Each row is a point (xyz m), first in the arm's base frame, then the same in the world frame.
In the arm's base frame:
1: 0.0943 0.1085 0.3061
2: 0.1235 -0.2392 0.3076
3: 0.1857 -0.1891 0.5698
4: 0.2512 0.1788 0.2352
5: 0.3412 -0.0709 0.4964
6: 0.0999 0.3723 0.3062
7: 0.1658 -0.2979 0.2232
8: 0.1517 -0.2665 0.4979
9: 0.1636 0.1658 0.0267
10: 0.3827 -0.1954 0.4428
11: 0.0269 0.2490 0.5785
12: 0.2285 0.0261 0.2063
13: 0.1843 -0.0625 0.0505
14: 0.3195 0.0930 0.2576
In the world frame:
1: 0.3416 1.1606 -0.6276
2: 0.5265 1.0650 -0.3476
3: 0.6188 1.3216 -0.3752
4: 0.4270 1.0930 -0.7784
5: 0.6804 1.2647 -0.5663
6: 0.2254 1.2311 -0.8538
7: 0.5697 0.9635 -0.3340
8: 0.6082 1.2362 -0.3052
9: 0.3086 0.9008 -0.7600
10: 0.7604 1.1750 -0.4911
11: 0.2838 1.4668 -0.6649
12: 0.4708 1.0270 -0.6428
13: 0.4367 0.8596 -0.5729
14: 0.5301 1.0832 -0.7361

